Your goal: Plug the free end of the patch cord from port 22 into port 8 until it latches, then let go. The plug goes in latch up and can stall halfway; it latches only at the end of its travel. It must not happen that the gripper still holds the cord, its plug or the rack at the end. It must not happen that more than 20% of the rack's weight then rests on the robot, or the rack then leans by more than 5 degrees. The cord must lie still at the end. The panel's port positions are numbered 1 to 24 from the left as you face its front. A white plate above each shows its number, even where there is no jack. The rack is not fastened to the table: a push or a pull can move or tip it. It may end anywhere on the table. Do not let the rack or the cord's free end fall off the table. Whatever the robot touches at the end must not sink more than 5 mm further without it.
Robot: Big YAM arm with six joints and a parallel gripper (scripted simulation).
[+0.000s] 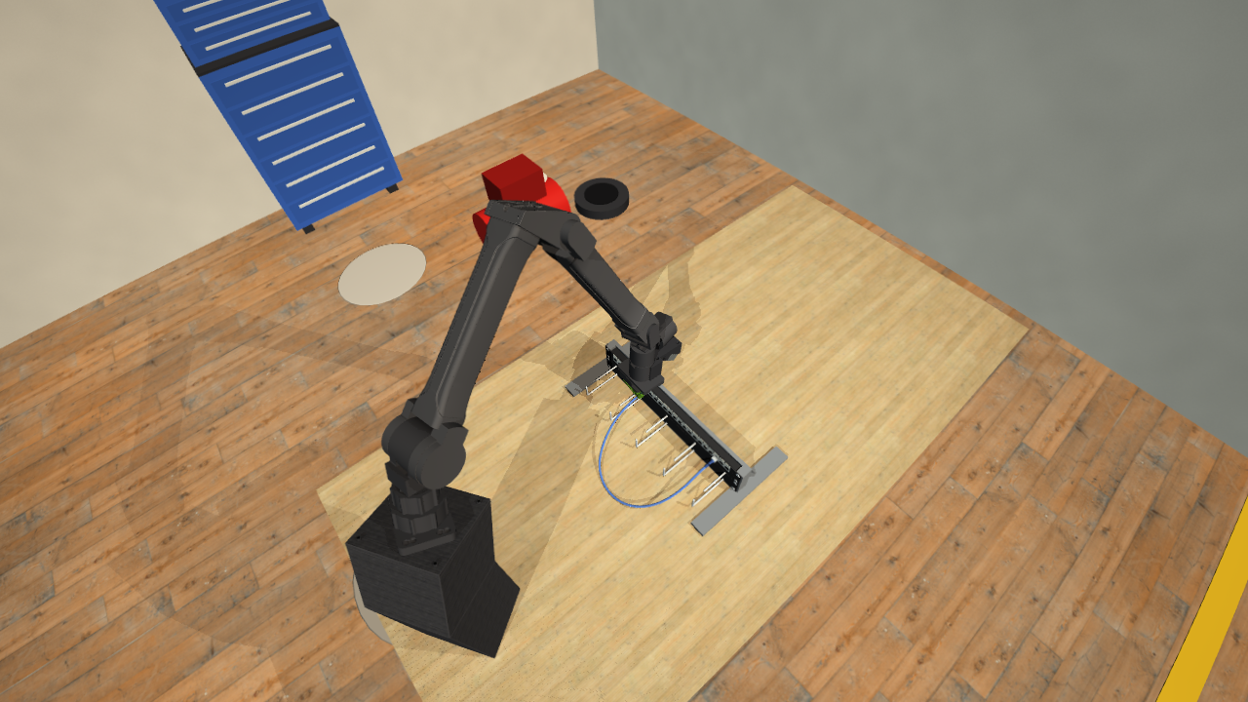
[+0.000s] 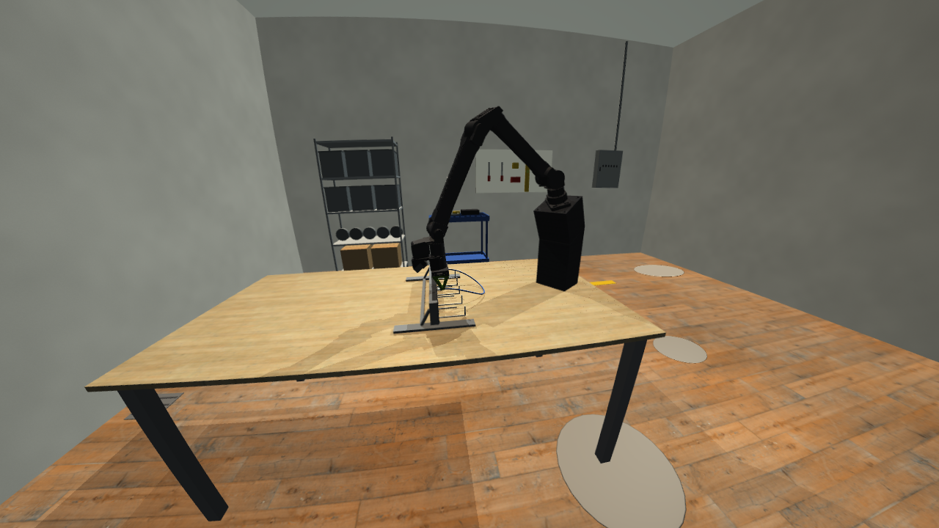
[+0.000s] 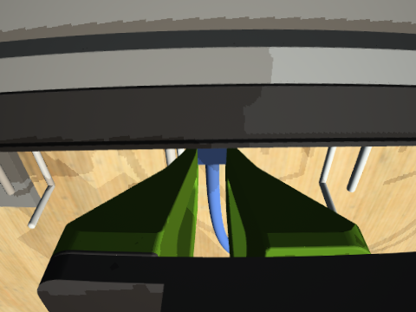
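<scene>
Right now the cord plug is 20 mm ahead of my hand and 10 mm to the left of it.
</scene>
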